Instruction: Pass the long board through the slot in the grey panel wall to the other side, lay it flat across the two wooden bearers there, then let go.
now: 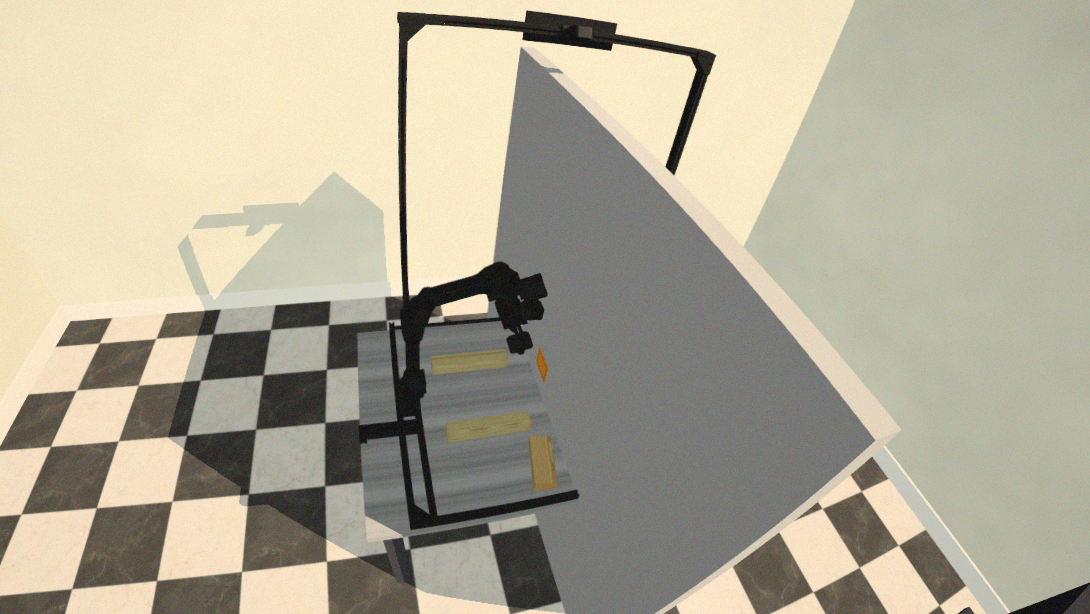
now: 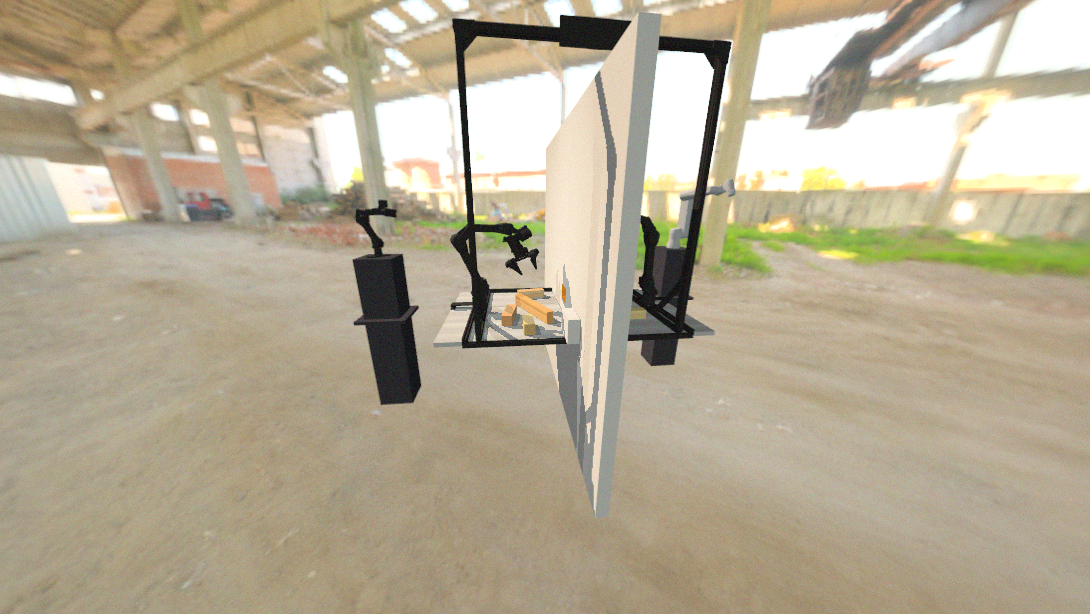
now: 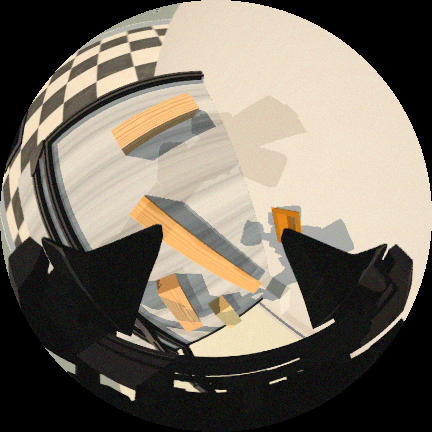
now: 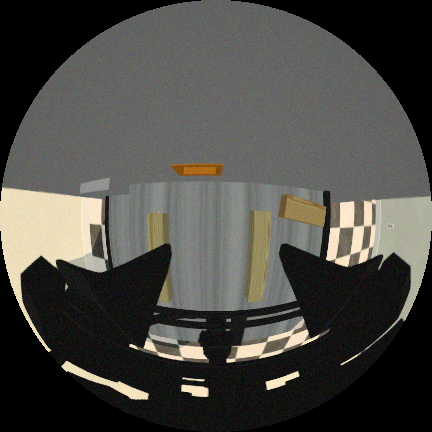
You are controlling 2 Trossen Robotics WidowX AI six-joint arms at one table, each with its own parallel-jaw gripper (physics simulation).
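Places are measured from the left arm's base along level axes (x ahead, y left, z up), in centimetres.
Pixels of known places: left gripper, fingertip midpoint: (image 2: pixel 529 272) (image 3: pixel 224 232); right gripper, fingertip midpoint: (image 4: pixel 227 250); right arm's base, link origin: (image 1: pixel 408 407) (image 2: pixel 647 303) (image 4: pixel 215 321).
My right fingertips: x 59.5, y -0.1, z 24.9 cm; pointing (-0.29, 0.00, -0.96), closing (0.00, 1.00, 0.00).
Observation:
For each thing: its top centre in the pictures, then the offset to it from my right fingertips. "*": a spot on its surface instead.
- long board, top centre: (image 3: pixel 215 263) (image 2: pixel 532 301) dy -3.8, dx -32.1, dz -20.9 cm
- orange-rimmed slot, surface spot: (image 4: pixel 177 169) * dy -8.1, dx -11.0, dz -15.7 cm
- short wooden block, top centre: (image 1: pixel 543 459) (image 4: pixel 307 211) dy +25.5, dx -3.9, dz -23.0 cm
- small yellowish block, top centre: (image 3: pixel 230 318) (image 2: pixel 528 318) dy -25.7, dx -35.9, dz -21.8 cm
The long board (image 2: pixel 534 308) (image 3: pixel 200 256) lies slanted on the table on the left arm's side, one end toward the panel wall (image 1: pixel 648 343) (image 2: pixel 575 205) (image 3: pixel 325 125) (image 4: pixel 215 90). My left gripper (image 2: pixel 527 270) (image 3: pixel 224 232) is open and empty above the board. The orange-rimmed slot (image 1: pixel 542 365) (image 2: pixel 563 292) (image 3: pixel 276 220) (image 4: pixel 177 169) is low in the wall. My right gripper (image 1: pixel 520 347) (image 4: pixel 227 250) is open and empty on the other side, above the table near the wall. One bearer (image 1: pixel 469 362) (image 4: pixel 158 230) and another bearer (image 1: pixel 488 427) (image 4: pixel 259 255) lie there, apart and roughly parallel.
A short wooden block (image 1: pixel 542 462) (image 4: pixel 302 210) lies by the wall on the bearers' side. On the board's side lie a block (image 2: pixel 530 292) (image 3: pixel 155 122), another block (image 2: pixel 508 315) (image 3: pixel 180 302) and a small yellowish block (image 2: pixel 528 325) (image 3: pixel 225 311). A black frame edges the table.

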